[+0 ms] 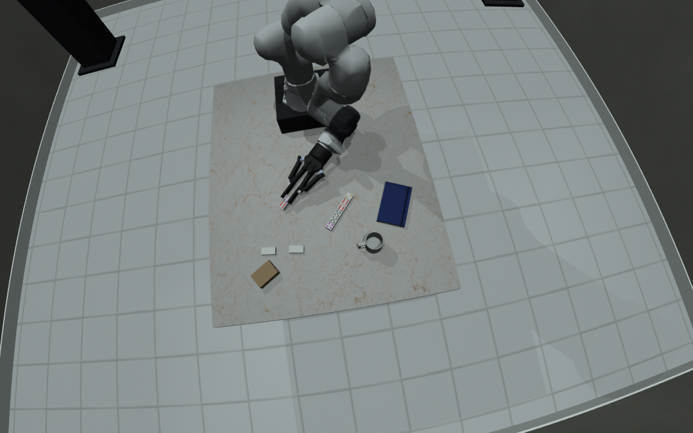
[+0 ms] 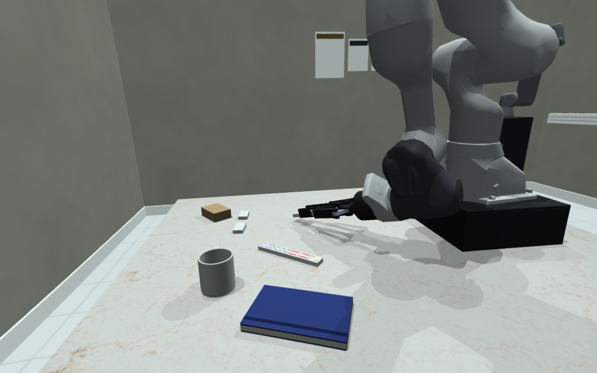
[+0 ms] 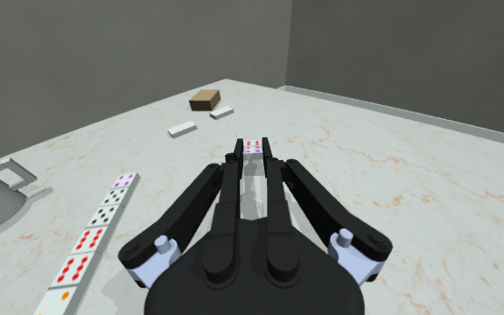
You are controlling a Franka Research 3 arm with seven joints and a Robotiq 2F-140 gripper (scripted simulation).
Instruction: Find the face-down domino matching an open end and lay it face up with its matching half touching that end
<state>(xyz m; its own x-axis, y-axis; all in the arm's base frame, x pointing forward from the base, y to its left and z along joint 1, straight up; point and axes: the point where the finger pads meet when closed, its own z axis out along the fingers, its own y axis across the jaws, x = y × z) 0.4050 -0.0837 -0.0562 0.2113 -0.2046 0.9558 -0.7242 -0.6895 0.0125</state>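
The white domino is 2 cm ahead of my hand, 3 cm to the right of it and 2 cm below it. Round my hand: grey mug: 23 cm ahead, 28 cm to the left, 1 cm below; then blue book: 8 cm ahead, 39 cm to the left, 4 cm below; then brown block: 29 cm ahead, 12 cm to the right, 3 cm below.
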